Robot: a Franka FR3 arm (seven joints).
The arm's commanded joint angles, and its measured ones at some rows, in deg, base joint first. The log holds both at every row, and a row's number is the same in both.
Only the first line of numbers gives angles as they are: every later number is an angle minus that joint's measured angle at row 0.
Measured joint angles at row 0:
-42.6 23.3 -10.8 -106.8 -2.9 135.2 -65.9
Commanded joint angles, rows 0 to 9:
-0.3 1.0 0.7 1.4 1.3 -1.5 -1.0
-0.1 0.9 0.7 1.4 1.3 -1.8 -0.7
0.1 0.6 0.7 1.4 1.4 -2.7 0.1
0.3 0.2 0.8 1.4 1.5 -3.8 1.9
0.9 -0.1 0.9 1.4 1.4 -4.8 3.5
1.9 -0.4 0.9 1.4 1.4 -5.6 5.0
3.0 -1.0 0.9 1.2 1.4 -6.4 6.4
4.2 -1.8 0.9 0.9 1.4 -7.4 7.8
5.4 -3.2 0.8 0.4 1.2 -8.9 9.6
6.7 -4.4 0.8 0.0 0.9 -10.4 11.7
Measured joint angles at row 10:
3.2 -0.7 1.0 0.8 0.5 -5.7 6.7
